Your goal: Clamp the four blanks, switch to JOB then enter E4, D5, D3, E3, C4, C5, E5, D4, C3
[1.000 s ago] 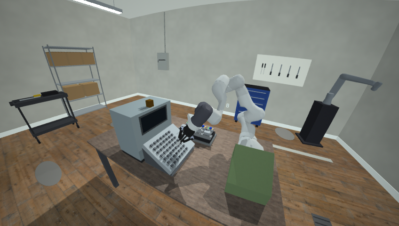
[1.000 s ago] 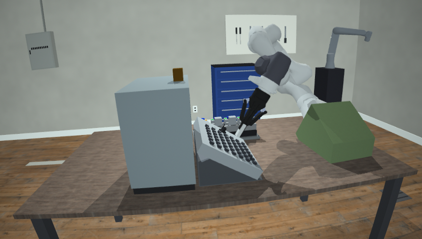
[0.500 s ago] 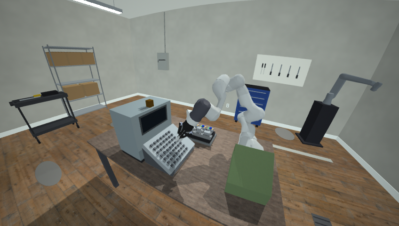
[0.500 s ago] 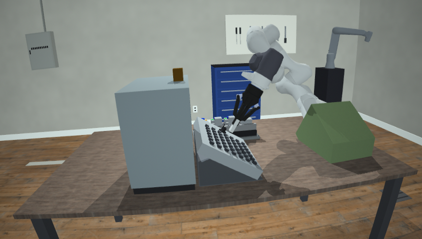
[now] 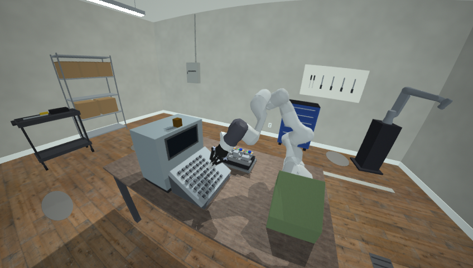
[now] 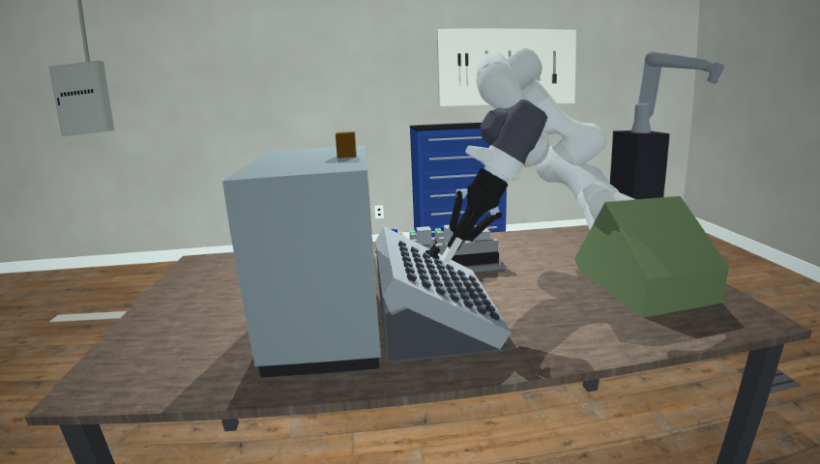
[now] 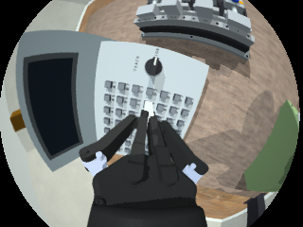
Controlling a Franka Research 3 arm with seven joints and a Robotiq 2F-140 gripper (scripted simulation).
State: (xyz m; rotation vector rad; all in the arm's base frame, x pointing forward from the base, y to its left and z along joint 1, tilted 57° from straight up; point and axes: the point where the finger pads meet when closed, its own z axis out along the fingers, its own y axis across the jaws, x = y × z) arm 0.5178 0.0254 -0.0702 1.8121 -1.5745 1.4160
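The key D3 lies 4 cm ahead of my hand, 10 cm to the left of it and 4 cm below it. From my hand the other things lie so: black selector knob: 2 cm ahead, 10 cm to the right, 3 cm below; then sloped keypad: 6 cm ahead, 1 cm to the left, 8 cm below.
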